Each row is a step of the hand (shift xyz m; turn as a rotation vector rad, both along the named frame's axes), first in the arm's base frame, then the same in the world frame.
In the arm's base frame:
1: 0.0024 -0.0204 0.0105 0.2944 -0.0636 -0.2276
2: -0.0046 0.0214 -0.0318 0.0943 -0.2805 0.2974
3: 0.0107 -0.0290 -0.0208 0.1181 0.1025 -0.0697
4: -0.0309 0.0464 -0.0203 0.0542 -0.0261 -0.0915
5: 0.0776 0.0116 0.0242 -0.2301 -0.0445 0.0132
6: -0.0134 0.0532 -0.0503 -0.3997 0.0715 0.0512
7: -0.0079 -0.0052 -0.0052 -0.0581 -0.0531 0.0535
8: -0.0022 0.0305 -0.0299 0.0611 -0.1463 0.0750
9: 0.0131 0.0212 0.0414 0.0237 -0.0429 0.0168
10: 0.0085 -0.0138 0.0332 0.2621 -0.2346 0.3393
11: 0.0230 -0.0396 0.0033 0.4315 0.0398 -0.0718
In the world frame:
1: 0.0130 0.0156 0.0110 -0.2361 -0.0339 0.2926
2: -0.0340 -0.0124 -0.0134 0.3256 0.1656 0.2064
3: -0.0174 0.0245 0.0221 -0.0906 -0.1311 0.0624
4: -0.0243 -0.0253 -0.0479 -0.0906 0.0141 0.0599
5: 0.0172 -0.0469 0.0651 0.0344 0.1354 -0.1886
6: -0.0560 -0.0342 -0.0351 0.0677 0.0981 -0.3915
7: -0.0039 0.0088 -0.0049 0.0639 0.0640 -0.0295
8: -0.0335 -0.0218 -0.0152 0.0898 0.0934 0.1182
9: 0.0372 -0.0307 0.0028 0.0208 0.0257 0.0399
10: 0.0341 0.0037 0.0137 0.3496 0.0471 0.3383
11: 0.0071 0.0251 0.0378 -0.1052 -0.2079 0.3724

